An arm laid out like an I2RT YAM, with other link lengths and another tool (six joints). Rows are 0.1 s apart.
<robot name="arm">
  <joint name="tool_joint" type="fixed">
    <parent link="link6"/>
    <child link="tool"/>
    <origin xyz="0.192 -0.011 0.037" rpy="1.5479 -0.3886 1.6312"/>
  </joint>
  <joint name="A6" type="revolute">
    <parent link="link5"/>
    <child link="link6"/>
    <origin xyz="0.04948 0 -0.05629" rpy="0 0 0"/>
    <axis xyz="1 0 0"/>
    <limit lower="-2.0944" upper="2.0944"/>
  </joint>
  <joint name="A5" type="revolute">
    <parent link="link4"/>
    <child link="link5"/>
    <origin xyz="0.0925 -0.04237 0.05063" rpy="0 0 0"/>
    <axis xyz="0 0 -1"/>
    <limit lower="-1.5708" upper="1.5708"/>
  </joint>
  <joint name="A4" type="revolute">
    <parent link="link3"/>
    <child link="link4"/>
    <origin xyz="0.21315 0.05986 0.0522" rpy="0 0 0"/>
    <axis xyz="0 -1 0"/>
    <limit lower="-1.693" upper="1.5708"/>
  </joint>
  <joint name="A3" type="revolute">
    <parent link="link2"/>
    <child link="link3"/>
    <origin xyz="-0.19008 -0.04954 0" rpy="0 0 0"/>
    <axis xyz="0 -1 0"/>
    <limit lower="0" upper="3.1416"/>
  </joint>
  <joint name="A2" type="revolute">
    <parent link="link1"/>
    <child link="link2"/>
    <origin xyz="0.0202 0.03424 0.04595" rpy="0 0 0"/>
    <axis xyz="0 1 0"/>
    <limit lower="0" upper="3.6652"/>
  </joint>
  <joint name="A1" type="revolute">
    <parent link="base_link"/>
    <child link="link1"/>
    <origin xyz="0 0 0.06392" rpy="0 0 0"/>
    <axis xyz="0 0 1"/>
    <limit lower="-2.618" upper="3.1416"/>
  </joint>
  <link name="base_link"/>
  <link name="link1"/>
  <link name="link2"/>
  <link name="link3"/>
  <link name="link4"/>
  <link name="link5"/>
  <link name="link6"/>
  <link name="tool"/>
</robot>
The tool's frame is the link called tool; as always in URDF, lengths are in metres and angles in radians.
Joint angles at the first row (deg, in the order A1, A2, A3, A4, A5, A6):
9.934 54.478 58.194 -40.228 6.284 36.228
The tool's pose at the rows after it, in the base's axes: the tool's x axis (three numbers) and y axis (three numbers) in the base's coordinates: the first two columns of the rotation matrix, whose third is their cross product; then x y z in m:
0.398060, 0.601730, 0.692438, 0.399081, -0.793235, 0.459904, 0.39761, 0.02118, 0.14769
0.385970, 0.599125, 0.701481, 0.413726, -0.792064, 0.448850, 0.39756, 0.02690, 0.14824
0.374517, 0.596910, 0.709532, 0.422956, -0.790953, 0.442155, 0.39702, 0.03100, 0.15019
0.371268, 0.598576, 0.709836, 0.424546, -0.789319, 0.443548, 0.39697, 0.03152, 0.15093
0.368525, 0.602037, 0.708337, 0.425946, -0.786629, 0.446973, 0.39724, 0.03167, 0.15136
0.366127, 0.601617, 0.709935, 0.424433, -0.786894, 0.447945, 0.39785, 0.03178, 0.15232
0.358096, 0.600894, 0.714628, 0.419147, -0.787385, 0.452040, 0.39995, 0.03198, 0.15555
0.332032, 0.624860, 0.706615, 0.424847, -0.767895, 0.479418, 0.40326, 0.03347, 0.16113
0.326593, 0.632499, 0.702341, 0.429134, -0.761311, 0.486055, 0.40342, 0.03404, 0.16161
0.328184, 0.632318, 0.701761, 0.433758, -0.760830, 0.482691, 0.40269, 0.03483, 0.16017
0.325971, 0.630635, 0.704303, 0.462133, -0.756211, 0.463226, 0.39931, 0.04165, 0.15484
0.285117, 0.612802, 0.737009, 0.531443, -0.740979, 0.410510, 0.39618, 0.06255, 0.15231
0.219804, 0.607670, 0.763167, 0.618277, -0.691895, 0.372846, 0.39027, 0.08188, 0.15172
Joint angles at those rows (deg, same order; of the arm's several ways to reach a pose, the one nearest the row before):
9.934 54.479 58.195 -40.272 4.579 36.228
9.932 54.327 58.195 -40.227 3.222 36.227
9.934 53.931 58.193 -40.272 2.241 36.206
9.935 53.824 58.195 -40.271 2.132 36.053
9.933 53.823 58.194 -40.205 2.130 35.790
9.934 53.824 58.194 -40.008 2.131 35.791
9.934 53.845 58.195 -39.332 2.174 35.747
9.932 53.844 58.193 -38.369 2.152 33.823
9.934 53.821 58.193 -38.348 2.087 33.233
9.933 53.843 58.193 -38.588 1.868 33.255
9.911 53.823 58.193 -39.571 0.097 33.233
8.688 53.822 58.195 -39.923 -6.853 32.643
5.518 53.823 58.194 -40.795 -16.405 28.949

